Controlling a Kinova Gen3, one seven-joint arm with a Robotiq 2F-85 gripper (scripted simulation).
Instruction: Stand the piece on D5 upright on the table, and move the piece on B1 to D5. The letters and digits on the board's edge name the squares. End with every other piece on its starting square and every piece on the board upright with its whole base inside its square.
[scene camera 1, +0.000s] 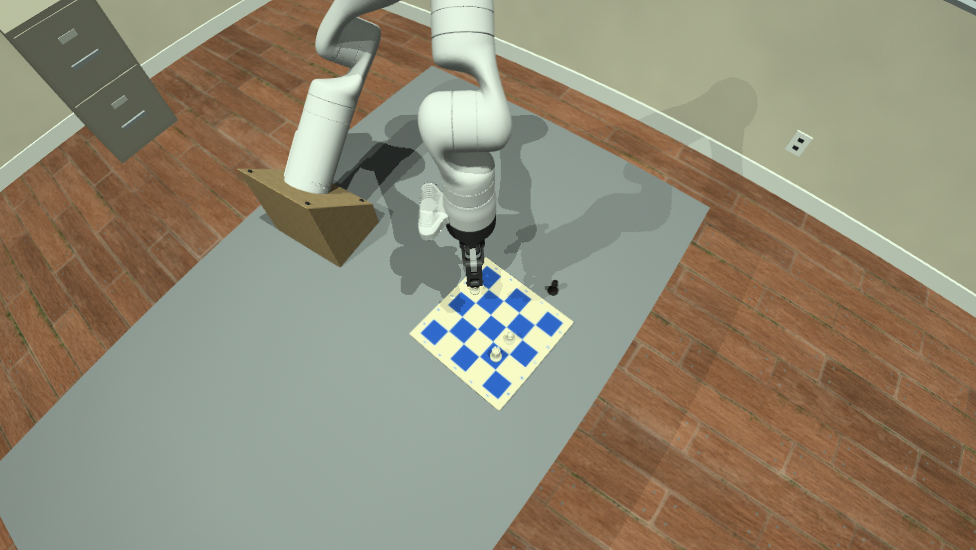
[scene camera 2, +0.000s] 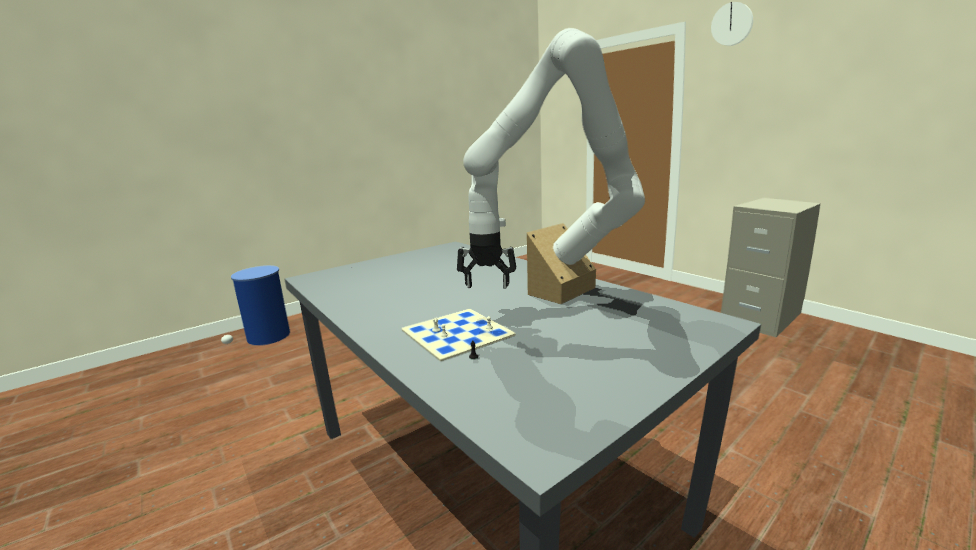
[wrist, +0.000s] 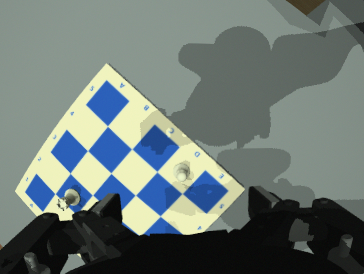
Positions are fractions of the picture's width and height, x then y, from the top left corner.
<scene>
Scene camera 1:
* my gripper: 0.49, 0.48
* chessboard: 0.47, 0.60
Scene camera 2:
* my gripper: 0.50, 0.52
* chessboard: 0.47, 0.60
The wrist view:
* my gripper: 0.51, 0.75
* chessboard: 0.31, 0.51
</scene>
